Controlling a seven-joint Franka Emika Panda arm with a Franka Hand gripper.
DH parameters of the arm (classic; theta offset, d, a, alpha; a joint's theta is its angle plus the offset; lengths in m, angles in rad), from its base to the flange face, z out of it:
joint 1: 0 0.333 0 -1.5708
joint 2: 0 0 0 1.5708
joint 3: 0 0.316 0.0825 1.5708
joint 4: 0 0 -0.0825 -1.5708
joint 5: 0 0.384 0 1.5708
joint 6: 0 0 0.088 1.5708
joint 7: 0 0.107 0 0
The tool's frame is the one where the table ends.
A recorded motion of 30 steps. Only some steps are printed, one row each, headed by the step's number.
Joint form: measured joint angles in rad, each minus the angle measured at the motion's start. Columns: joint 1, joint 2, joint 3, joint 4, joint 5, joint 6, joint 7.
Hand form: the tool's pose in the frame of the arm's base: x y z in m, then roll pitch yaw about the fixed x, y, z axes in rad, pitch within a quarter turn. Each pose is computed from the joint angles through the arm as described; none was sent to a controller.
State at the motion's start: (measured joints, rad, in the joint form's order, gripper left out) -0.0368 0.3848 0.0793 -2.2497 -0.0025 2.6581 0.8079
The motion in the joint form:
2: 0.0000 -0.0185 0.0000 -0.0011 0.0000 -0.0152 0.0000
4: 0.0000 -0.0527 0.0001 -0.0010 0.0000 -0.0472 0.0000
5: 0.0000 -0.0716 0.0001 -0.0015 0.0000 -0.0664 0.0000
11: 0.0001 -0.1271 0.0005 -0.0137 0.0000 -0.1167 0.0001
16: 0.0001 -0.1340 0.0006 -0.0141 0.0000 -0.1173 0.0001
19: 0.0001 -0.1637 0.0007 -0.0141 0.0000 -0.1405 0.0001
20: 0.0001 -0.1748 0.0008 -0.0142 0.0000 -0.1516 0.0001
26: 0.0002 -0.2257 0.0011 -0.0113 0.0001 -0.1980 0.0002
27: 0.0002 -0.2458 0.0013 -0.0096 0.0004 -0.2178 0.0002
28: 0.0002 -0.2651 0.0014 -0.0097 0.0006 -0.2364 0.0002
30: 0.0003 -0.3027 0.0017 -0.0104 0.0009 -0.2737 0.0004
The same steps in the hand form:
2: 0.5443 0.0240 0.2034 -3.1034 0.0010 -0.7688
4: 0.5451 0.0239 0.2191 -3.1036 -0.0024 -0.7679
5: 0.5450 0.0238 0.2274 -3.1052 -0.0028 -0.7674
11: 0.5404 0.0236 0.2483 -3.1133 -0.0010 -0.7657
16: 0.5408 0.0237 0.2519 -3.1094 -0.0054 -0.7656
19: 0.5405 0.0236 0.2658 -3.1064 -0.0115 -0.7651
20: 0.5401 0.0236 0.2707 -3.1071 -0.0120 -0.7649
26: 0.5388 0.0236 0.2950 -3.1046 -0.0199 -0.7641
27: 0.5380 0.0236 0.3047 -3.1042 -0.0223 -0.7640
28: 0.5365 0.0236 0.3132 -3.1047 -0.0237 -0.7638
30: 0.5329 0.0236 0.3296 -3.1071 -0.0254 -0.7635

